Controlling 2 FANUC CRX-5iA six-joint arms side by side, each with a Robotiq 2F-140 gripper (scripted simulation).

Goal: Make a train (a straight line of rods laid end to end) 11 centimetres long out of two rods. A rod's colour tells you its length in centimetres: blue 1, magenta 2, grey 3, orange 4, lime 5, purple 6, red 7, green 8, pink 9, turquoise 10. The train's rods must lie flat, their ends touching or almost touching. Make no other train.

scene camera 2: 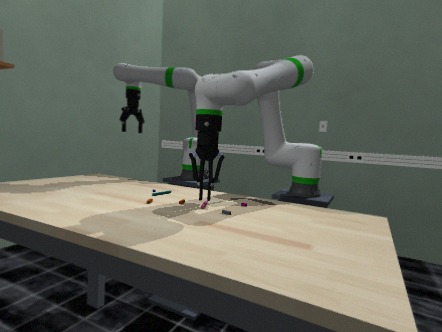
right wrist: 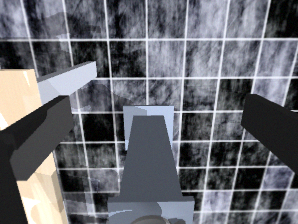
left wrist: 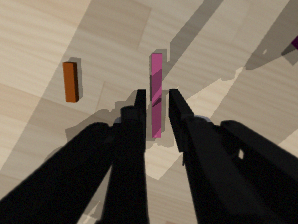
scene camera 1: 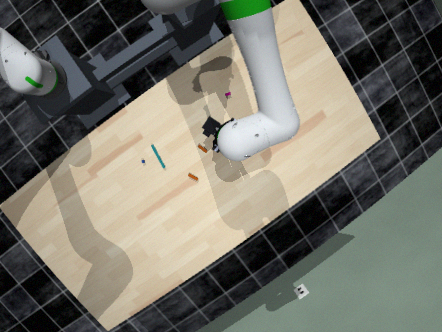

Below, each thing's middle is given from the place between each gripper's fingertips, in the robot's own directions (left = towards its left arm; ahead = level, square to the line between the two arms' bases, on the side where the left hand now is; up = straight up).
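Labels:
My right hand is 930 mm to the right of the pink rod (left wrist: 156,57), and it is also 540 mm short of the rod and 270 mm above it.
As for my left hand, the rod is 5 cm below it.

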